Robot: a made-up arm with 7 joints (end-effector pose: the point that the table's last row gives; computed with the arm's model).
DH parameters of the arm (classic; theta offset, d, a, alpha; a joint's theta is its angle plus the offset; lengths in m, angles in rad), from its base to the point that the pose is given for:
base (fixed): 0 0 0 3.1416
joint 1: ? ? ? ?
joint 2: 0 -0.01 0 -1.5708
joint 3: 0 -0.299 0 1.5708
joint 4: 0 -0.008 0 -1.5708
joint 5: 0 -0.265 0 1.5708
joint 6: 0 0 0 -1.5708
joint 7: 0 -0.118 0 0
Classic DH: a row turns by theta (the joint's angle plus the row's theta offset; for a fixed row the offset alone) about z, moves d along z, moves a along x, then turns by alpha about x.
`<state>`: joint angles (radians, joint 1 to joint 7).
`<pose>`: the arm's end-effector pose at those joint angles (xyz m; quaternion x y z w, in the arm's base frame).
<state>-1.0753 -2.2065 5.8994 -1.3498 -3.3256 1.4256 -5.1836</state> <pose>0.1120 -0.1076 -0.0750 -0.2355 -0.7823 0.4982 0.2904</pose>
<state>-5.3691 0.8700 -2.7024 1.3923 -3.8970 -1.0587 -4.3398</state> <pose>0.0622 0.0407 0.7195 -0.4613 0.6456 -0.5740 0.2025</pose>
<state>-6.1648 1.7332 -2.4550 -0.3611 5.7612 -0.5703 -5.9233</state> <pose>0.5704 -0.1621 0.0252 -0.1826 -0.2271 0.0746 0.9537</pose>
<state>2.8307 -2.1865 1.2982 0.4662 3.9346 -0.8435 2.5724</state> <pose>0.3721 0.3621 -0.0554 0.2316 -0.4669 0.8202 0.2360</pose>
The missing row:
joint 1: 0 -0.288 0 1.5708
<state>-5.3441 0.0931 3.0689 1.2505 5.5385 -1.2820 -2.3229</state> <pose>-0.0836 0.2086 0.7823 0.7129 -0.6114 -0.0656 0.3370</pose>
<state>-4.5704 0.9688 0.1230 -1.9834 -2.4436 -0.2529 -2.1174</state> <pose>0.0160 0.0624 0.6773 0.1067 0.9114 -0.3972 0.0124</pose>
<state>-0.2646 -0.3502 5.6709 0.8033 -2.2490 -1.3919 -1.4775</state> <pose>0.0792 0.0803 0.7975 0.3112 -0.6374 -0.3390 0.6181</pose>
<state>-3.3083 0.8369 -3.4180 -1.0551 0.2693 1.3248 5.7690</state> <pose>-0.5026 -0.1676 0.5137 -0.8603 -0.4333 -0.2684 0.0150</pose>
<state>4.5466 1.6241 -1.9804 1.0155 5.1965 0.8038 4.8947</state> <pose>-0.3248 0.4096 0.4512 0.8879 0.3922 0.2078 0.1214</pose>
